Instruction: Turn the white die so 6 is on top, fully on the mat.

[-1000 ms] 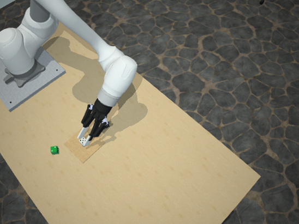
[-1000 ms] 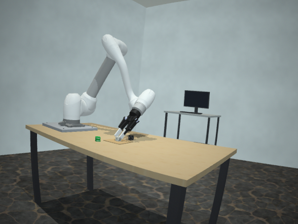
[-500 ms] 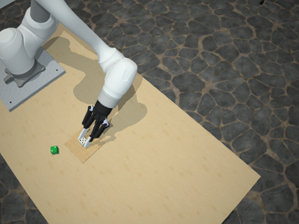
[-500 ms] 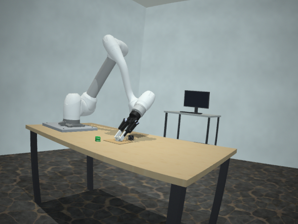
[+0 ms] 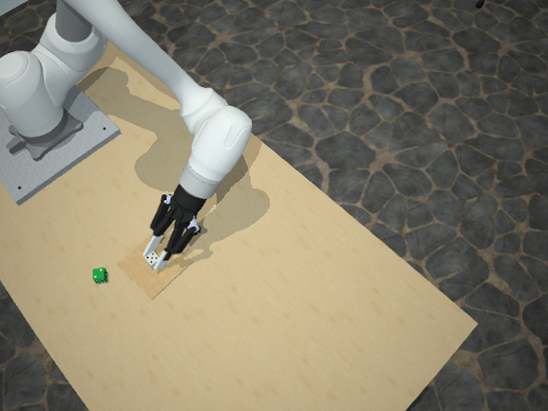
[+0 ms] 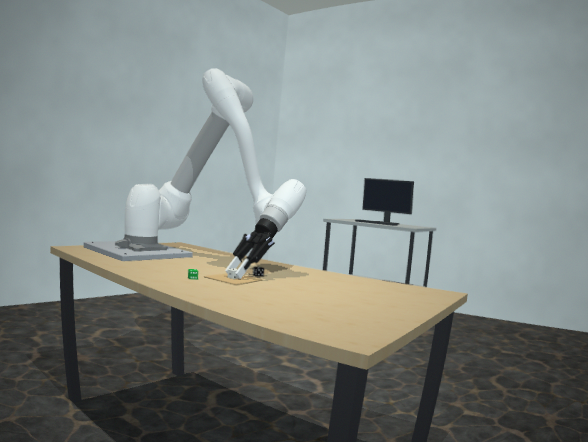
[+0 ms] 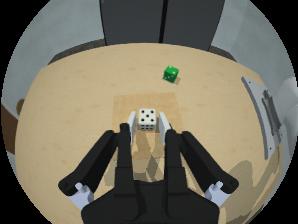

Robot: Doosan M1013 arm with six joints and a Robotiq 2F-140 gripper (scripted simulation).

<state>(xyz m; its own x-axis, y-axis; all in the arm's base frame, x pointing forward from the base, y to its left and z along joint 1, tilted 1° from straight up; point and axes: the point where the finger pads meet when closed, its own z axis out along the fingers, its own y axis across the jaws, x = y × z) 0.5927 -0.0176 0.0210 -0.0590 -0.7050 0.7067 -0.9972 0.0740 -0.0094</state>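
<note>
The white die is 20 mm to the right of my hand and 20 mm below it. Round my hand: green die: 140 mm to the right, 70 mm behind, 20 mm below; then tan mat: 40 mm below, 20 mm to the right; then black die: 110 mm to the left, 20 mm below.
</note>
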